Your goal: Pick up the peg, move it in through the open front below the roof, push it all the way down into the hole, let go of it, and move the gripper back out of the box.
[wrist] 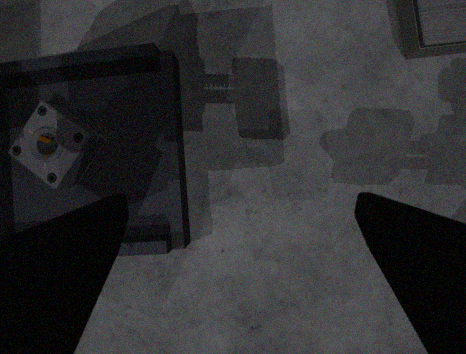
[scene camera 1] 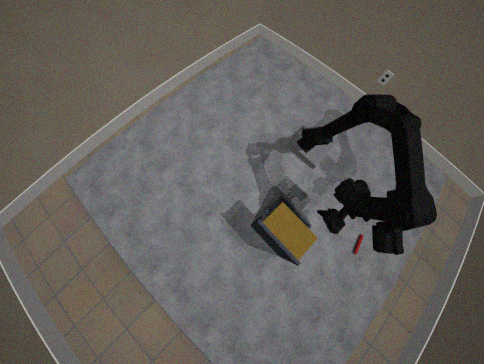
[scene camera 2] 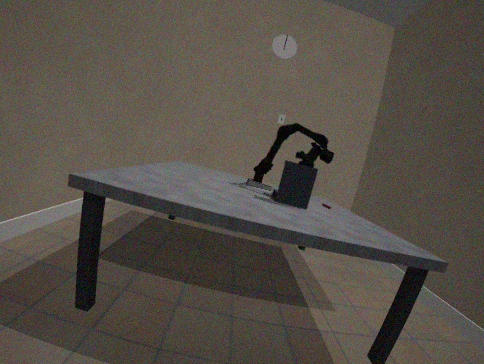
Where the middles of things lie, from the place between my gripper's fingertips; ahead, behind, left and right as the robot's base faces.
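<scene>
Dark box (scene camera 1: pixel 282 227): from my hand, 140 mm ahead of it, 30 mm to the right of it, 40 mm below it.
</scene>
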